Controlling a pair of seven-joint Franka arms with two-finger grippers.
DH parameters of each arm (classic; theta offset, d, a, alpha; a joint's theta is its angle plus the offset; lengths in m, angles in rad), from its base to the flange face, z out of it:
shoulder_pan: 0 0.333 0 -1.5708
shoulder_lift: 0 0 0 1.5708
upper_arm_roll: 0 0.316 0.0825 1.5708
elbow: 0 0 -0.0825 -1.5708
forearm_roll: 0 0.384 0 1.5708
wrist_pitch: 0 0 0.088 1.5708
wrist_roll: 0 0.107 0 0
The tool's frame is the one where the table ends.
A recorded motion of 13 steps. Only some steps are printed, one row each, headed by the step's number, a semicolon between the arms.
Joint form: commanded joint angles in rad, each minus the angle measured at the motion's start. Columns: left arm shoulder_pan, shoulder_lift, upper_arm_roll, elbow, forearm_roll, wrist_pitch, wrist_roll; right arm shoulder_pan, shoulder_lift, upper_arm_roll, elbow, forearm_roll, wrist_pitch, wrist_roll.
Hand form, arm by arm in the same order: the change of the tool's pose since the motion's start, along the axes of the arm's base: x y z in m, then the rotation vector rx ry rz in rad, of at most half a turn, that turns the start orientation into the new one. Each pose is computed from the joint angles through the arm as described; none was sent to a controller.
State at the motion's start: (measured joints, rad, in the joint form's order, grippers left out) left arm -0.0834 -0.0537 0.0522 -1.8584 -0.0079 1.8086 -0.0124; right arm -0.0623 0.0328 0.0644 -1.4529 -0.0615 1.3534 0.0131
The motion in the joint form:
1: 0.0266 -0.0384 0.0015 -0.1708 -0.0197 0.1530 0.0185; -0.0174 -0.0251 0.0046 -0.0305 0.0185 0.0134 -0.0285
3: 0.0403 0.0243 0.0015 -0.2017 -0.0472 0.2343 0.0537; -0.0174 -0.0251 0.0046 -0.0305 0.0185 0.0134 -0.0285
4: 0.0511 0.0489 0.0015 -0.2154 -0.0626 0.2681 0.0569; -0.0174 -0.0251 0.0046 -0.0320 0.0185 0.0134 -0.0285
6: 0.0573 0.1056 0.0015 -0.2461 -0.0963 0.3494 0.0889; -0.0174 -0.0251 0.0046 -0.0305 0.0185 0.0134 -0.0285
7: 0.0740 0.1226 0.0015 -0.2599 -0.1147 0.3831 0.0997; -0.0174 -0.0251 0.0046 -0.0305 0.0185 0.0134 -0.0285
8: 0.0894 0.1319 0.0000 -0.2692 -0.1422 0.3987 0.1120; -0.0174 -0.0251 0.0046 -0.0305 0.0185 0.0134 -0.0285
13: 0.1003 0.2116 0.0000 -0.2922 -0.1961 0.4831 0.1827; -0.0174 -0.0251 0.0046 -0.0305 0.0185 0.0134 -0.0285
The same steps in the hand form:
1: -0.0145 0.0144 -0.0476 -0.0202 -0.0205 0.0179; -0.0064 -0.0040 0.0007 0.0204 -0.0066 0.0177
3: -0.0030 0.0201 -0.0886 -0.0400 -0.0095 0.0111; -0.0064 -0.0040 0.0007 0.0204 -0.0066 0.0177
4: 0.0003 0.0253 -0.1054 -0.0513 -0.0055 0.0278; -0.0064 -0.0040 0.0000 0.0204 -0.0051 0.0177
6: 0.0063 0.0280 -0.1434 -0.0733 -0.0018 0.0256; -0.0064 -0.0040 0.0007 0.0204 -0.0066 0.0177
7: 0.0071 0.0371 -0.1560 -0.0852 -0.0065 0.0449; -0.0064 -0.0040 0.0007 0.0204 -0.0066 0.0177
8: 0.0065 0.0441 -0.1638 -0.1058 -0.0061 0.0644; -0.0064 -0.0040 0.0007 0.0204 -0.0066 0.0177
13: 0.0101 0.0508 -0.2107 -0.1342 0.0037 0.0510; -0.0064 -0.0040 0.0007 0.0204 -0.0066 0.0177

